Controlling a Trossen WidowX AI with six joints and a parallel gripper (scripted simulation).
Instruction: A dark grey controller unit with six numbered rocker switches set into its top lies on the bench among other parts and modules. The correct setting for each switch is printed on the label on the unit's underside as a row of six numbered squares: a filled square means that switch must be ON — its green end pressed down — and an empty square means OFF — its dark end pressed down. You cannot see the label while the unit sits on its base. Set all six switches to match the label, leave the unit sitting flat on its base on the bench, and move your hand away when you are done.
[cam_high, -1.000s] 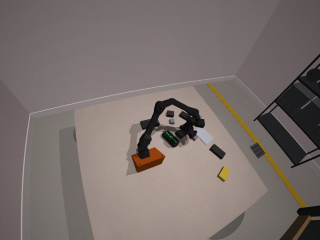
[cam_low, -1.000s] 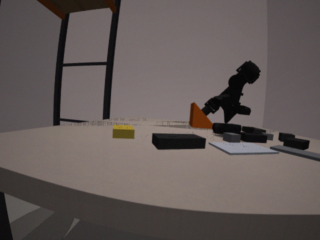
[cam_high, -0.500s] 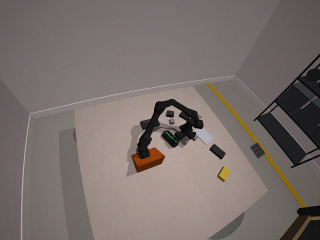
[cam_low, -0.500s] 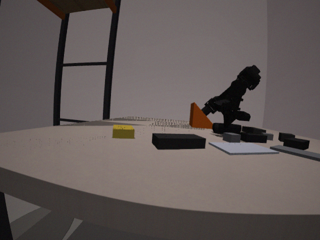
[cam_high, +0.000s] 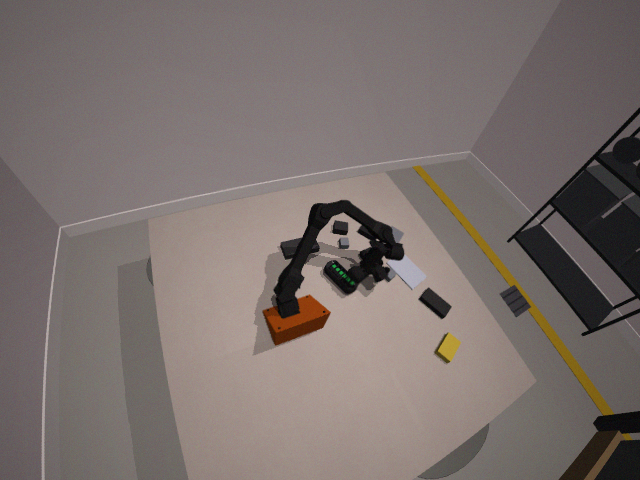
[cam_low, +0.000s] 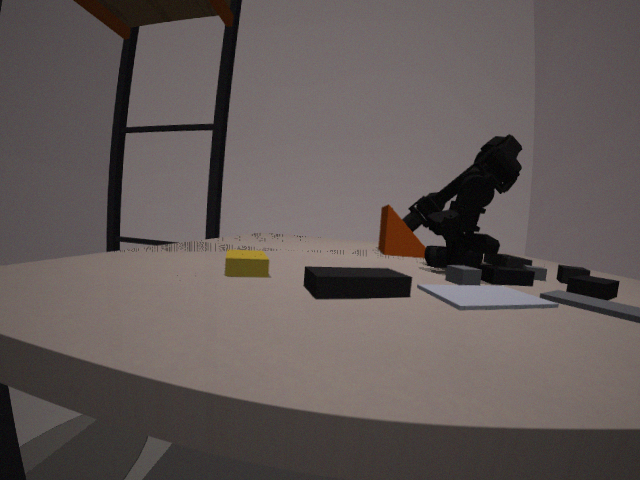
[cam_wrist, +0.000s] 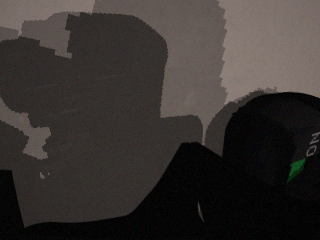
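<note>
Right now my gripper tip is 11 cm short of the small black block and 8 cm to the right of it. From my gripper tip the other things lie so: small grey block (15 cm ahead, 2 cm to the right); then grey plate (27 cm ahead, 14 cm to the left, 1 cm below); then pale flat sheet (25 cm ahead, 3 cm to the right, 1 cm below).
</note>
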